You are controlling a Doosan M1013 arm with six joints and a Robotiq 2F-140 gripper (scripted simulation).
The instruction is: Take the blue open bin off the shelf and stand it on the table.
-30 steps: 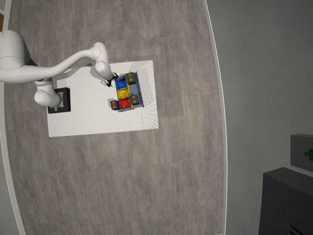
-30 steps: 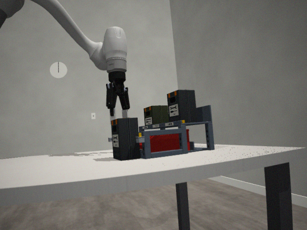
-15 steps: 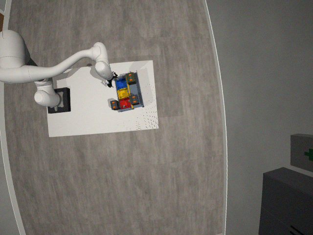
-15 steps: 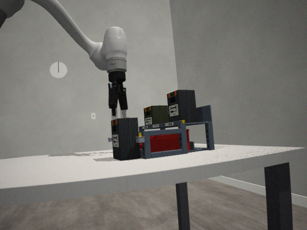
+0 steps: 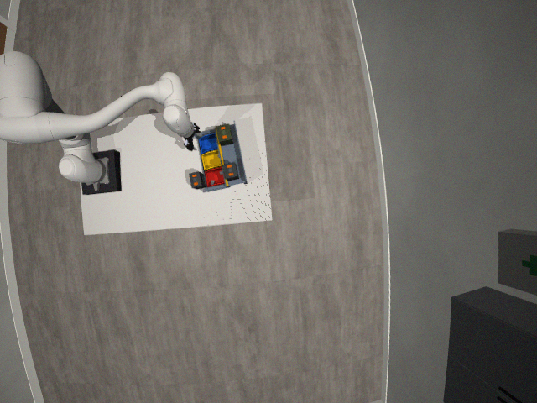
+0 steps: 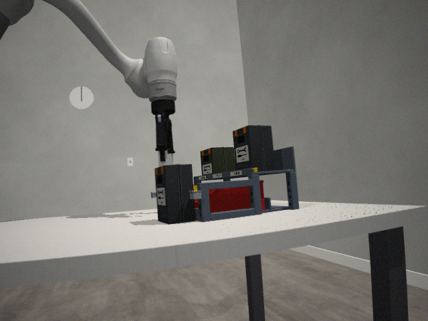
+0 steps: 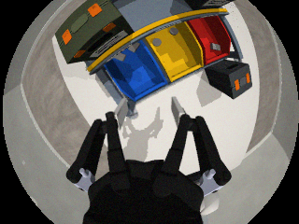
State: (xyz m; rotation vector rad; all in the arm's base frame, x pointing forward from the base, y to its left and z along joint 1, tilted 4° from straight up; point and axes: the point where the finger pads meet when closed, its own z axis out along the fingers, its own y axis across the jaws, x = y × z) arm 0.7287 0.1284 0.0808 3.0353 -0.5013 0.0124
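Right now my hand is 11 cm above the blue open bin, 8 cm short of it and 1 cm to the right of it. From my hand the other things lie so: yellow bin (11 cm below, 10 cm to the right, 10 cm ahead); green box (17 cm ahead, 3 cm to the left); red bin (21 cm to the right, 12 cm ahead, 11 cm below).
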